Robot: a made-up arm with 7 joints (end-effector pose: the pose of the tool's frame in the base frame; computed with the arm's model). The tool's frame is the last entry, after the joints.
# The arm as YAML. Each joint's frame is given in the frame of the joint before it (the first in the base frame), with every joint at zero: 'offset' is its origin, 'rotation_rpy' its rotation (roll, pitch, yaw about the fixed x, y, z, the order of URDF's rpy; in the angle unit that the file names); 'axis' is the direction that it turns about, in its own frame. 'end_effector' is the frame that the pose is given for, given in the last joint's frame.
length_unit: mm
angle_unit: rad
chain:
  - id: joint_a
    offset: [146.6, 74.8, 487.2]
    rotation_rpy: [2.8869, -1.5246, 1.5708]
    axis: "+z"
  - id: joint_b
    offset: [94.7, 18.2, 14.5]
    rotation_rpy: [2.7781, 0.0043, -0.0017]
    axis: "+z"
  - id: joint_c
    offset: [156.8, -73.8, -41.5]
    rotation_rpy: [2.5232, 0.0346, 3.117]
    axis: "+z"
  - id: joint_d
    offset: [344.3, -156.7, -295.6]
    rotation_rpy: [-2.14, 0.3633, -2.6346]
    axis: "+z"
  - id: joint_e
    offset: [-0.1, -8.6, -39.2]
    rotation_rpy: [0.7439, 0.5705, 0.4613]
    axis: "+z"
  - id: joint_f
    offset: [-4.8, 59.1, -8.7]
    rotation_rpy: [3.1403, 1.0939, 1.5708]
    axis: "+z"
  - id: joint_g
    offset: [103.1, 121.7, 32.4]
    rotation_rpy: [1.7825, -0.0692, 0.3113]
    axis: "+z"
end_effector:
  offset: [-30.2, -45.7, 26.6]
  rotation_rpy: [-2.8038, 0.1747, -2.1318]
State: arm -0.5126 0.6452 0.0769 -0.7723 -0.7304 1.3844 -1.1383
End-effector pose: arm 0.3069 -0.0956 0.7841 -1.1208 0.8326 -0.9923
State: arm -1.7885 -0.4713 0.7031 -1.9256 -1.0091 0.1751 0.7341
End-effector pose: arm 0.1198 -0.0086 0.5319 -2.0540 -1.5239 0.5302
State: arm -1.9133 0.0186 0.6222 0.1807 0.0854 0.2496 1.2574
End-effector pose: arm 0.0248 -0.3059 0.5145 0.9659 -1.4927 -1.6887
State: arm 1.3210 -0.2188 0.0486 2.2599 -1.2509 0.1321 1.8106
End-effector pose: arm 0.1348 -0.0352 0.4086 1.8300 -0.3484 1.1956
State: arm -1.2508 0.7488 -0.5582 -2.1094 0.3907 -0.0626 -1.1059
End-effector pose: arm -0.2026 0.0746 0.9004 -1.5678 -0.4583 -0.3434
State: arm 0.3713 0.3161 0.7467 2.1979 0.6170 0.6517 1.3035
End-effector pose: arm 0.0193 -0.1112 0.3289 -1.2247 -0.2872 2.7880
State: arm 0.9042 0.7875 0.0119 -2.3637 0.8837 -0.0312 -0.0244
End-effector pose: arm 0.5831 -0.2350 0.4370 -0.9963 1.2040 0.3092
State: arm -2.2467 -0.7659 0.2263 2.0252 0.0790 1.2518 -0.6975
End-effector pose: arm 0.3094 -0.1457 0.5977 1.2746 -1.0856 0.9331
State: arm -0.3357 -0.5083 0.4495 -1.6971 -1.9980 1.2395 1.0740
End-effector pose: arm 0.0260 -0.0461 0.3062 1.6214 2.5488 -0.7670
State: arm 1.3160 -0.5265 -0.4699 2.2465 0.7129 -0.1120 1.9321
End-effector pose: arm 0.0963 0.1598 0.0659 -0.6363 -0.1487 1.1771
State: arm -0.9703 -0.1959 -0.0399 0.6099 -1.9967 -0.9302 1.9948
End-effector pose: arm 0.1832 -0.1303 0.4988 -0.6663 1.9000 1.5084
